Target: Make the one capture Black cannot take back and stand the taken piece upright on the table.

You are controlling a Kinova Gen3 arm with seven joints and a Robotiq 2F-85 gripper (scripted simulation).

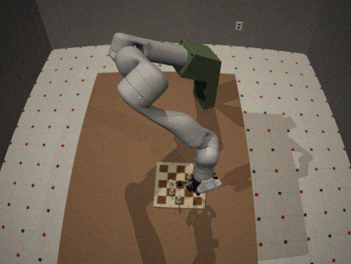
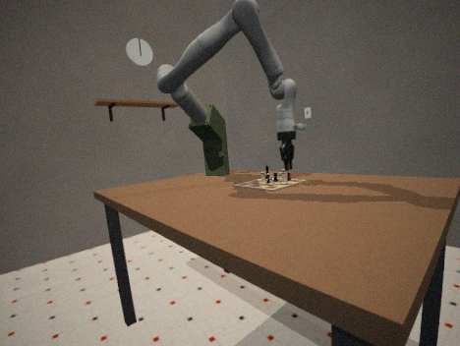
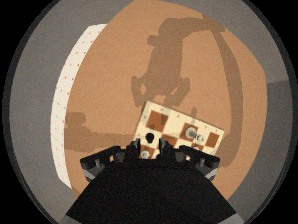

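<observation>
Right now my hand is 6 cm past the chessboard, 7 cm to the left of it and 6 cm above it. Also, from my hand: tall black piece (11 cm behind, 2 cm to the left, 3 cm below).
</observation>
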